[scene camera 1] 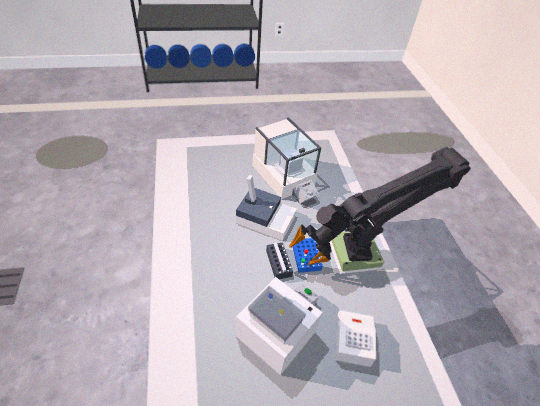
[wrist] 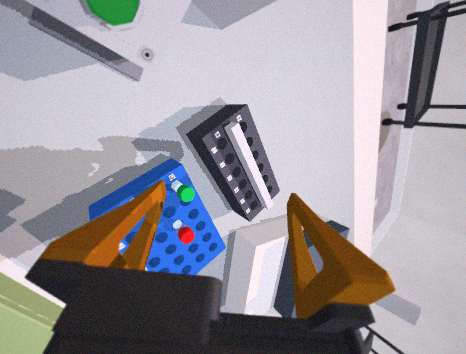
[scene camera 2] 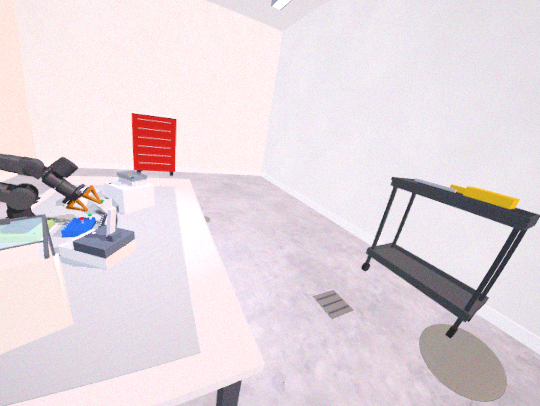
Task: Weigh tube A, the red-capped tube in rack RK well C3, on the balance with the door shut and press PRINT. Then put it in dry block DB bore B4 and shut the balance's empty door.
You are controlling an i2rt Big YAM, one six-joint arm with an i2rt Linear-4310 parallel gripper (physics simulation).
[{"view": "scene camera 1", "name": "gripper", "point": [299,255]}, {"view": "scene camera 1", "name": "stand with white post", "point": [259,210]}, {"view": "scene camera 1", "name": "white box with grey lid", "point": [278,354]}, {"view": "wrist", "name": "gripper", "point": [227,192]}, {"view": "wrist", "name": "stand with white post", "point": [260,278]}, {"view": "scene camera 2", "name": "gripper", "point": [93,206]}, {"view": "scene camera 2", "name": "balance with glass box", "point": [42,307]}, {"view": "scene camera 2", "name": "stand with white post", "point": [104,247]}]
